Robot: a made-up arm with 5 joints.
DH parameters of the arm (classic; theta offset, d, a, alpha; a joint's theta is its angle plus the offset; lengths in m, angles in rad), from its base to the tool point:
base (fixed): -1.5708 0.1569 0 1.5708
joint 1: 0 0.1 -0.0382 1.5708
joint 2: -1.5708 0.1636 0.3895 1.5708
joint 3: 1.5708 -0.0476 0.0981 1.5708
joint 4: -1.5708 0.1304 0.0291 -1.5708
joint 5: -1.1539 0 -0.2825 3.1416
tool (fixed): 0.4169 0.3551 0 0
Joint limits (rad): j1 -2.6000..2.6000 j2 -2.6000..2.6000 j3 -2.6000..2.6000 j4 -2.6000..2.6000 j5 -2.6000..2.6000
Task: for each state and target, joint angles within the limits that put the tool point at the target. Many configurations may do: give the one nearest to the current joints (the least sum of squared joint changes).
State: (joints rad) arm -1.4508 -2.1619 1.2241 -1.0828 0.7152
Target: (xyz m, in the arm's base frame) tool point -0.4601 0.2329 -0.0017
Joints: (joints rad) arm -1.3517 -2.3853 1.2555 -1.3438 0.7658
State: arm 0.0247 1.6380 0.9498 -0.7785 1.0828
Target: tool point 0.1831 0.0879 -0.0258
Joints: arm -0.1786 1.4305 1.5576 -1.6702 0.7792
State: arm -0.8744 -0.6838 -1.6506 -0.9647 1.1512
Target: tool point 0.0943 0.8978 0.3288
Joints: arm -0.4275 -1.0698 -1.1218 -1.8088 1.2163
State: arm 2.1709 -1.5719 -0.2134 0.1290 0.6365
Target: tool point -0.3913 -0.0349 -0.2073
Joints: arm 1.9234 -1.8516 -0.1523 -0.0106 0.8038
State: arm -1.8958 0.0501 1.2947 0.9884 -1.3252
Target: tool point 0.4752 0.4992 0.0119
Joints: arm -2.1095 -0.1545 0.9705 0.6907 -2.3173
